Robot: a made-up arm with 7 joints.
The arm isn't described. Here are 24 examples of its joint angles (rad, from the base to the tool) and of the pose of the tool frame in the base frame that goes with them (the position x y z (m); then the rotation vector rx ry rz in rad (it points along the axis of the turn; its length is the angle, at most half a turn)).
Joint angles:
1: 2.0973 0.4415 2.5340 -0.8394 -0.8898 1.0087 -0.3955
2: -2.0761 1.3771 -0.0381 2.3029 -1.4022 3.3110 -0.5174
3: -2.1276 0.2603 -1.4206 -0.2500 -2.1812 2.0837 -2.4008
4: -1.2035 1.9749 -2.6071 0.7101 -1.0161 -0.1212 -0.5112
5: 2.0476 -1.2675 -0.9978 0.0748 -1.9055 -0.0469 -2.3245
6: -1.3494 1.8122 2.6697 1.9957 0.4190 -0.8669 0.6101
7: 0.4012 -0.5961 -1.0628 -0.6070 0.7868 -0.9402 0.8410
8: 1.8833 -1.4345 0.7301 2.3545 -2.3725 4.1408 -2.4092
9: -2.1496 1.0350 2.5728 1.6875 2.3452 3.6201 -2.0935
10: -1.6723 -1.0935 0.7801 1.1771 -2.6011 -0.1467 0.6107
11: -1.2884 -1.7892 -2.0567 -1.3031 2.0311 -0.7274 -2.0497
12: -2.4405 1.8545 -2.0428 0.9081 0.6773 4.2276 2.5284
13: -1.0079 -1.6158 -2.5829 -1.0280 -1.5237 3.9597 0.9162
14: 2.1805 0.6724 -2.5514 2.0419 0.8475 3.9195 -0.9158
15: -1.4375 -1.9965 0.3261 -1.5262 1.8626 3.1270 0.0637
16: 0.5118 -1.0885 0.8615 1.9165 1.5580 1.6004 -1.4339
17: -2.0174 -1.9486 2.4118 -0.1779 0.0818 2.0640 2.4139
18: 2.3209 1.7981 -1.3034 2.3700 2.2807 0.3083 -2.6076
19: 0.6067 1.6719 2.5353 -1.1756 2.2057 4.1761 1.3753
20: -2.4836 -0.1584 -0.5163 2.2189 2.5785 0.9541 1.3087
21: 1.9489 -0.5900 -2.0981 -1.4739 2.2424 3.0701 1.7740
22: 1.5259 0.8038 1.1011 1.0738 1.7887 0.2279 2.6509
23: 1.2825 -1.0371 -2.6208 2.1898 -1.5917 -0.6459 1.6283
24: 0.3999 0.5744 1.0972 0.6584 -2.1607 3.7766 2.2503
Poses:
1: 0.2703 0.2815 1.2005 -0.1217 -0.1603 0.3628
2: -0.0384 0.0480 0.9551 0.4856 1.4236 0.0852
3: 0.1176 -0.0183 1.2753 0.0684 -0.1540 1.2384
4: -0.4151 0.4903 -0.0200 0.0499 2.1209 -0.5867
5: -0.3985 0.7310 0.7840 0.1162 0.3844 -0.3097
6: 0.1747 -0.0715 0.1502 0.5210 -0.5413 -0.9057
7: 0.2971 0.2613 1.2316 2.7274 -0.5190 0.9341
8: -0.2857 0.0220 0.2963 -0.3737 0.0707 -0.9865
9: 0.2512 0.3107 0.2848 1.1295 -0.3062 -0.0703
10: 0.3033 -0.6841 0.5734 1.0850 -0.6817 -0.5949
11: 0.3966 -0.2775 0.0881 -0.7984 -1.6073 0.1964
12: 0.0266 0.6115 0.2386 0.8171 1.1175 -0.7544
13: 0.3393 -0.2457 0.1839 -0.8253 -1.2633 1.1925
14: 0.3645 -0.0275 0.3837 0.5749 -0.7721 0.9877
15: -0.0655 -0.5211 0.7445 -2.4867 -0.7795 1.7121
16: 0.0421 0.3145 0.2783 -2.2131 -0.8709 0.1382
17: -0.3854 -0.4976 0.1346 2.2432 -1.0715 -0.5496
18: 0.2096 0.3595 0.7741 -0.2802 0.6018 -0.8260
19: -0.1656 -0.6255 0.7217 -1.7609 1.7761 1.3718
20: -0.4076 -0.0854 0.3742 1.9993 -0.3873 -1.2559
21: -0.3660 0.3372 0.7168 0.0093 -0.5294 1.6431
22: -0.4615 -0.1976 1.0283 2.0536 0.8009 -1.2577
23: 0.2627 -0.2660 0.9806 -0.8106 -1.1443 -0.0084
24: -0.3788 -0.0379 1.1361 0.0857 -2.9149 -0.3608
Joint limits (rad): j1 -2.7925..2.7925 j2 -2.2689..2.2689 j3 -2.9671..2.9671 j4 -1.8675..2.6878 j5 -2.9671..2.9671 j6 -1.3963..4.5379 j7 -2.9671..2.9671
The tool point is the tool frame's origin. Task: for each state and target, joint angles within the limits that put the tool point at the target. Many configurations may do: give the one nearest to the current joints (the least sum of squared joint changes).
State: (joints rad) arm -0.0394 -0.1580 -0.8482 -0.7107 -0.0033 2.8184 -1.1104
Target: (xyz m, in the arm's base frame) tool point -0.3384 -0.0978 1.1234
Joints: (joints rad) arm 0.2750 0.2368 -0.5692 -0.4276 0.0848 2.7335 -1.1104
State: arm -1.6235 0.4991 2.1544 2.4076 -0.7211 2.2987 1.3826
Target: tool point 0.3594 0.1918 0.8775
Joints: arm -1.6817 -0.0391 2.0727 1.7926 -0.7257 2.3594 1.3826
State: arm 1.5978 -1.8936 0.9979 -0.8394 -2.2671 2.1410 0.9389
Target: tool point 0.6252 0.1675 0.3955
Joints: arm 1.0991 -2.2689 1.5623 -1.0970 -2.1446 2.2952 0.9389
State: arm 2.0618 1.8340 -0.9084 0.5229 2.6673 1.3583 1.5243
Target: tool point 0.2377 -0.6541 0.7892
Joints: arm 1.6272 1.8777 -0.5222 0.8083 2.7108 1.6016 1.5243
